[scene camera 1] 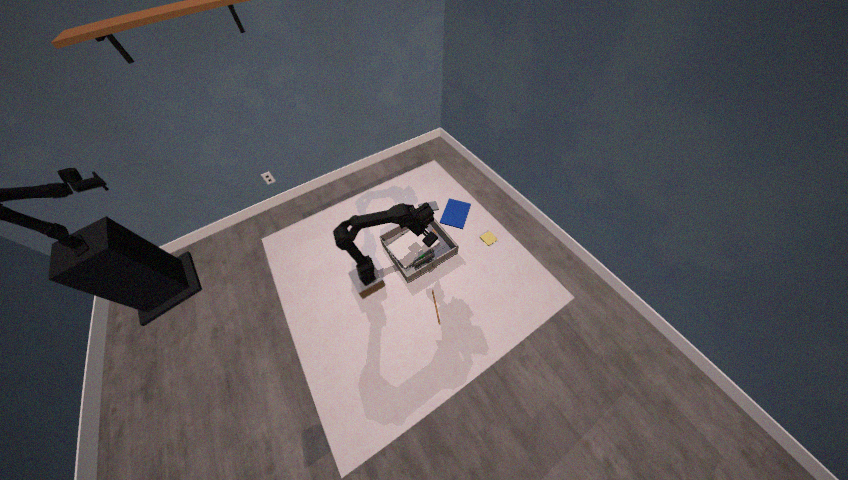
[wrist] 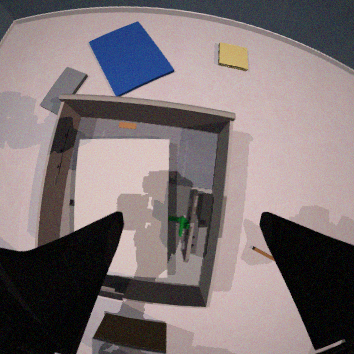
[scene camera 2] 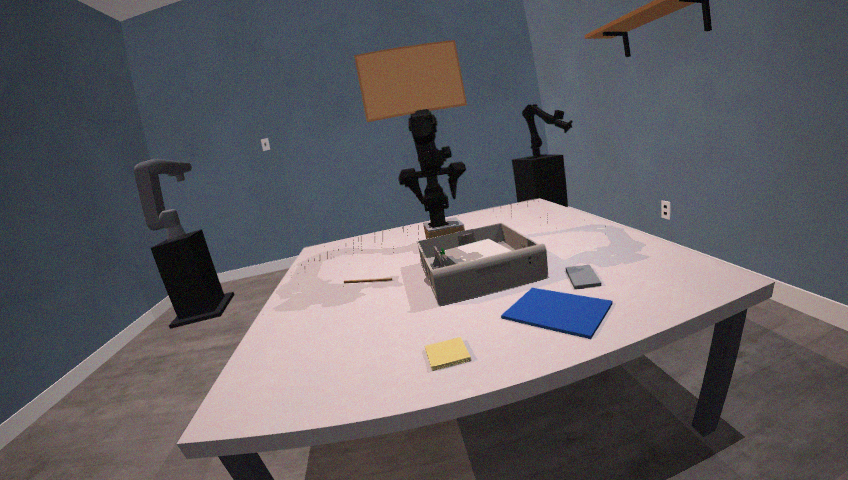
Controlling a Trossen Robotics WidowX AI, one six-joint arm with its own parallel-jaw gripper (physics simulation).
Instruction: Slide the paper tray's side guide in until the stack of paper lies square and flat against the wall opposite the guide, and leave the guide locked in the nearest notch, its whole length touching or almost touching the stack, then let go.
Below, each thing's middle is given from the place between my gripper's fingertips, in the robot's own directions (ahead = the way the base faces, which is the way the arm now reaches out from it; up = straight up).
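Scene:
From my hand: small grey block [wrist: 70,79] 23 cm below, 26 cm ahead, 28 cm to the left; white paper stack [scene camera 1: 407,249] 1 cm behind, 20 cm below, 10 cm to the left; blue book [scene camera 2: 577,315] a good way to the left, far ahead, a good way below. Hand itself: 4 cm past the side guide [wrist: 191,222], 1 cm to the left of it, 19 cm above it.

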